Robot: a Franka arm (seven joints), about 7 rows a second.
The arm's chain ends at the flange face. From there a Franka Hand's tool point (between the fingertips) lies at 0.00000 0.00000 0.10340 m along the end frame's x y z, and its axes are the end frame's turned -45 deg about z.
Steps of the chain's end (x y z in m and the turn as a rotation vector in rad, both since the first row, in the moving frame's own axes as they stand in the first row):
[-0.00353, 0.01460, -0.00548, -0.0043, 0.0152, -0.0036]
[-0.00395, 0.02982, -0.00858, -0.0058, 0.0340, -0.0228]
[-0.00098, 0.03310, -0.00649, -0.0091, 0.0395, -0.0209]
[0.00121, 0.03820, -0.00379, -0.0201, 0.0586, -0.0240]
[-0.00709, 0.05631, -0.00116, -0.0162, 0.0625, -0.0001]
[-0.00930, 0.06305, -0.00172, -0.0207, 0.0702, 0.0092]
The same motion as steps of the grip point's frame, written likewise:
[-0.01202, 0.00925, -0.00549, -0.0138, 0.0077, -0.0036]
[-0.02178, 0.02118, -0.00864, -0.0281, 0.0199, -0.0228]
[-0.02184, 0.02624, -0.00657, -0.0344, 0.0215, -0.0209]
[-0.02327, 0.03358, -0.00399, -0.0556, 0.0272, -0.0240]
[-0.04145, 0.04055, -0.00138, -0.0556, 0.0327, -0.0001]
[-0.04757, 0.04466, -0.00200, -0.0643, 0.0350, 0.0092]

